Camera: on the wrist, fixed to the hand. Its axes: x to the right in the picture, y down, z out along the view.
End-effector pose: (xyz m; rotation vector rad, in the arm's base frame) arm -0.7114 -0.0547 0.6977 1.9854 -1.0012 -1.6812
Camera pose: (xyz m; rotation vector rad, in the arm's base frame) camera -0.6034 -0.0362 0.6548 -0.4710 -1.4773 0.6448
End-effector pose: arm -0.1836 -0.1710 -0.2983 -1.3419 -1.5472 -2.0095
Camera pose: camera -0.2898 -0.2140 -0.3253 -0.8719 1.0223 0.0230
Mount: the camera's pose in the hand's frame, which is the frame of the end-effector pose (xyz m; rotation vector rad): 0.0222 -0.0723 -0.0902 -0.0464 0.6069 3.0147
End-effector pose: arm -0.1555 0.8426 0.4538 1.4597 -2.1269 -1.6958
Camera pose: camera -0.0726 0.7652 0.4222 -1.2366 -1.0592 0.2050
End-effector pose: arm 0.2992 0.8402 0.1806 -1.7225 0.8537 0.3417
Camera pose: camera 0.3472 0.7567 0.2483 -0.8183 -2.3300 -1.1559
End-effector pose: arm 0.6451 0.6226 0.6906 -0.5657 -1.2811 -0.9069
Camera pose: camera 0.6367 0.5054 0.6829 -1.1872 0.8752 1.4036
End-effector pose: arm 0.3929 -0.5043 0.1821 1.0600 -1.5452 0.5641
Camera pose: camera 0.5020 -0.4727 0.2131 2.0416 1.0630 -1.8953
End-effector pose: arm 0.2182 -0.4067 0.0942 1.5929 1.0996 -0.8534
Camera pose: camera 0.1594 -0.3066 0.0750 1.4129 -1.4086 1.6227
